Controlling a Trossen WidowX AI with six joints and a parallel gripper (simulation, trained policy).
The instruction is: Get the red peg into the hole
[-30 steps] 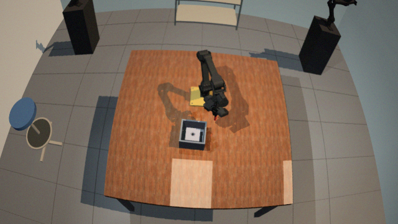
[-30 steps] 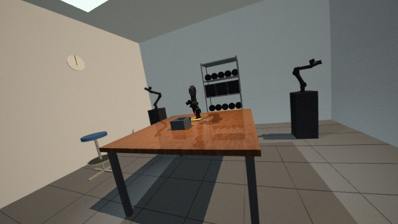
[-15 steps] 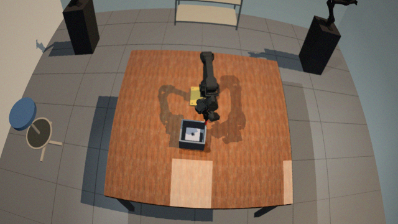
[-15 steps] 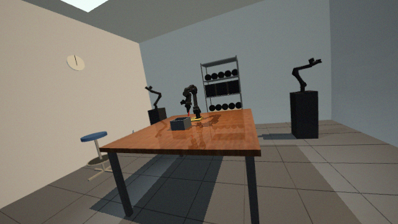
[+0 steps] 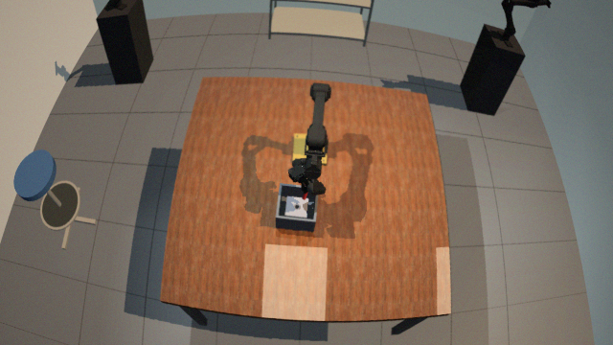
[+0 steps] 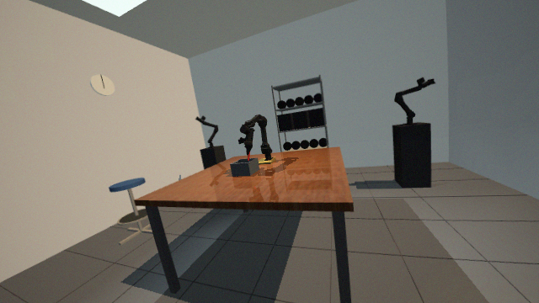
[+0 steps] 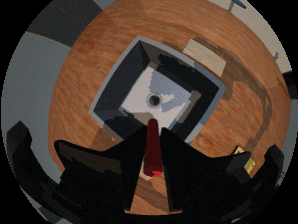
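Right now the pale plate is 30 mm ahead of my gripper tip, 20 mm to the right of it and 90 mm below it. From my gripper tip the other things lie so: red peg (10 mm to the left); dark box (30 mm ahead, 20 mm to the right, 110 mm below).
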